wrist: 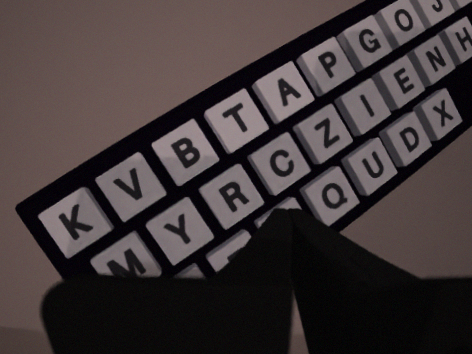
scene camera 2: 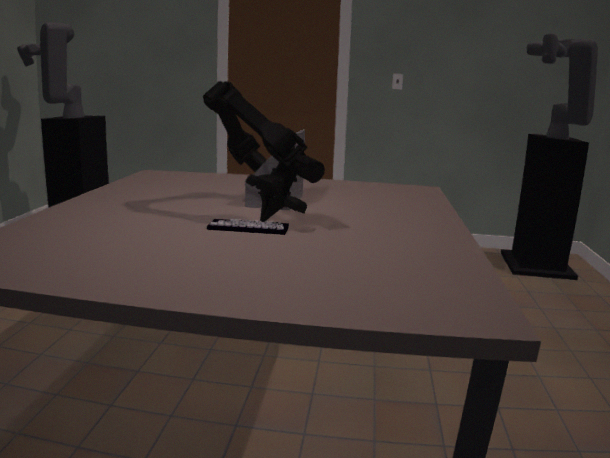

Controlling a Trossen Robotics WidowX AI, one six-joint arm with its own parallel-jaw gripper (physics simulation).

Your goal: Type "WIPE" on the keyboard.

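Frame: origin at the arm's base, x back, y up, z left, level; metres.
Seen in the pictures: gripper, fingertip midpoint: (wrist: 285, 221) (scene camera 2: 262, 221); arm's base at its link origin: (scene camera 2: 263, 168).
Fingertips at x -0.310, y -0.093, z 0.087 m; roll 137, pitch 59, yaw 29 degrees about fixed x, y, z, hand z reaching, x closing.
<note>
Offsets run from my fingertips to a thing's middle. Level surfaces: height alone.
The black keyboard @[dx -0.020, dy -0.009, dz -0.033 m] (scene camera 2: 247, 229) (wrist: 172, 122) with pale letter keys lies on the table, slanting across the wrist view. My gripper (scene camera 2: 263, 219) (wrist: 285, 221) is shut and empty, pointing down with its tips together. The tips are over the pale key @[dx +0.003, dy -0.004, dz +0.000 m] (wrist: 286, 204) just left of the Q key @[dx +0.002, dy -0.004, dz -0.020 m] (wrist: 333, 195); they hide its letter, and whether they touch it I cannot tell. The I key @[dx -0.021, dy -0.004, dz -0.048 m] (wrist: 367, 106), P key @[dx -0.041, dy -0.004, dz -0.042 m] (wrist: 328, 65) and E key @[dx -0.023, dy -0.004, dz -0.068 m] (wrist: 404, 81) show in the wrist view, up and right of the tips. The fingers also cover part of the lower left keys.
The table @[dy -0.017 m] (scene camera 2: 350, 280) has its front edge toward the scene camera. A grey block (scene camera 2: 253, 198) stands behind the gripper, partly hidden by the arm. Two other grey arms stand on black pedestals (scene camera 2: 75, 155) (scene camera 2: 550, 200) beyond the table, left and right.
</note>
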